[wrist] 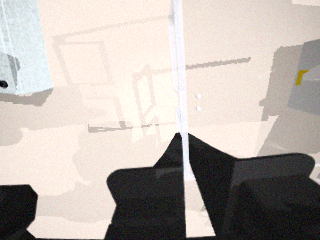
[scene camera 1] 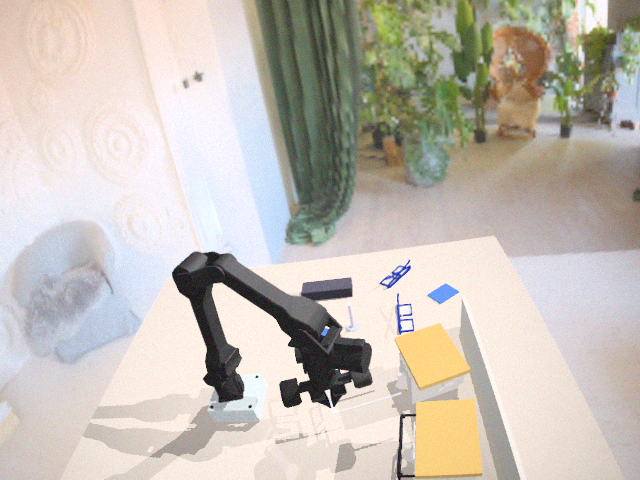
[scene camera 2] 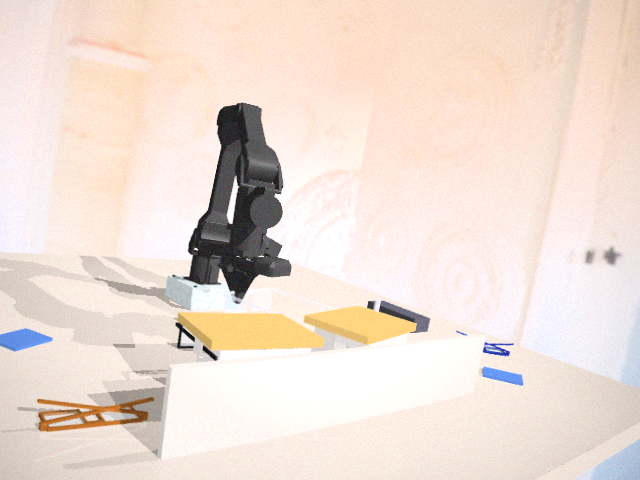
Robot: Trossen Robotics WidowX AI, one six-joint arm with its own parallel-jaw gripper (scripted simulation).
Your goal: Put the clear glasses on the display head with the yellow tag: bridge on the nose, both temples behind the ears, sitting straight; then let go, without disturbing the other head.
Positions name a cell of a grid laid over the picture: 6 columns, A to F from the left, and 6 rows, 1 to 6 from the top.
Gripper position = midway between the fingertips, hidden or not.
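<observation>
You'd find my gripper (scene camera 2: C4) along with a dark case (scene camera 2: D5). There's also a view of the case (scene camera 1: D4) that has my gripper (scene camera 1: D6) in it. As for the wrist, my gripper (wrist: D4) shows there, but the dark case is out of frame in the wrist view.
</observation>
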